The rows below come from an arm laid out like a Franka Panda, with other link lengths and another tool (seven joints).
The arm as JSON. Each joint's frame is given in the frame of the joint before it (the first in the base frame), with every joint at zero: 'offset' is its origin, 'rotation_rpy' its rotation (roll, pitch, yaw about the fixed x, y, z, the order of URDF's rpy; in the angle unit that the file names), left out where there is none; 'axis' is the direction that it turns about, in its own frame. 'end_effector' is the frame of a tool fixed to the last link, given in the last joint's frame.
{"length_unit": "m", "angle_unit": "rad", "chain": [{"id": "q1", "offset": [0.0, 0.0, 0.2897], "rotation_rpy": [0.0, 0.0, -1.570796], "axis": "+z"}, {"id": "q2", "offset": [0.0, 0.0, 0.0], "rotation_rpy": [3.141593, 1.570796, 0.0], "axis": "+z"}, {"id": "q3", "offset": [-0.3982, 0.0, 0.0], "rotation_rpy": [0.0, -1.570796, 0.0], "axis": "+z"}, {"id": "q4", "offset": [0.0, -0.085, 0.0], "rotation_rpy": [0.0, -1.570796, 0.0], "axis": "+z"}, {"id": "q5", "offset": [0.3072, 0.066, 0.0], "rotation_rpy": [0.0, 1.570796, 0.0], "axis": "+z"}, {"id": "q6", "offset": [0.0, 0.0, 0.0], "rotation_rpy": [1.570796, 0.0, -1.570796], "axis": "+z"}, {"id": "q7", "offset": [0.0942, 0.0, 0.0], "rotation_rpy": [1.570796, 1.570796, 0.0], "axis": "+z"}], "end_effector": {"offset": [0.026, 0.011, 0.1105], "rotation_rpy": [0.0, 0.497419, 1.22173]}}
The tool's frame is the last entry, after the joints.
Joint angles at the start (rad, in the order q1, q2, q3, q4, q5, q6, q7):
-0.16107, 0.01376, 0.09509, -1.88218, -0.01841, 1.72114, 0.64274
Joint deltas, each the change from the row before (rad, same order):
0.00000, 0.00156, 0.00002, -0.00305, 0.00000, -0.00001, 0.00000
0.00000, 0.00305, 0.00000, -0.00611, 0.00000, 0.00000, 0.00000
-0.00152, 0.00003, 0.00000, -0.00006, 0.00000, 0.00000, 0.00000
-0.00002, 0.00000, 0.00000, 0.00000, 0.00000, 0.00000, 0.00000
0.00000, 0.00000, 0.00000, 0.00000, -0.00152, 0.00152, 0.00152
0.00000, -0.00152, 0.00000, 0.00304, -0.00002, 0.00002, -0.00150
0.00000, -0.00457, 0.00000, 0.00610, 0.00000, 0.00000, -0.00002
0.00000, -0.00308, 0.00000, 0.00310, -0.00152, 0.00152, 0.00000
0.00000, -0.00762, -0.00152, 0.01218, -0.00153, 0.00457, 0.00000
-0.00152, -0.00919, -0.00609, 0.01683, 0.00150, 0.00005, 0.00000
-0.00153, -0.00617, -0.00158, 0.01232, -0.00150, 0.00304, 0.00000
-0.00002, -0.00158, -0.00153, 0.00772, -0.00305, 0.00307, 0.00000
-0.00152, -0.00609, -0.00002, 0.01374, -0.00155, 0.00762, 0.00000
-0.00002, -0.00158, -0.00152, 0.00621, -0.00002, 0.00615, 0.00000
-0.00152, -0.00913, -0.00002, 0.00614, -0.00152, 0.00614, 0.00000
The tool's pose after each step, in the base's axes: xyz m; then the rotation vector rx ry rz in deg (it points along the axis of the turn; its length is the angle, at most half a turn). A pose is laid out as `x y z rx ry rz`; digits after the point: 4 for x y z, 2 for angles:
0.4997 -0.0208 0.5195 168.43 -28.77 27.03
0.4994 -0.0208 0.5154 168.53 -28.73 26.25
0.4993 -0.0216 0.5154 168.49 -28.85 26.23
0.4993 -0.0216 0.5154 168.49 -28.85 26.23
0.4995 -0.0218 0.5155 168.37 -28.90 26.36
0.4997 -0.0217 0.5175 168.37 -28.81 26.76
0.4997 -0.0216 0.5223 168.25 -28.85 27.67
0.4996 -0.0217 0.5252 168.10 -28.81 28.33
0.5003 -0.0225 0.5345 167.72 -28.97 30.41
0.5003 -0.0259 0.5461 167.27 -29.78 32.58
0.5007 -0.0275 0.5547 166.84 -30.05 34.40
0.5016 -0.0286 0.5590 166.50 -30.08 35.44
0.5025 -0.0294 0.5687 165.99 -30.23 37.76
0.5035 -0.0302 0.5729 165.74 -30.40 38.94
0.5022 -0.0308 0.5808 165.27 -30.52 40.73

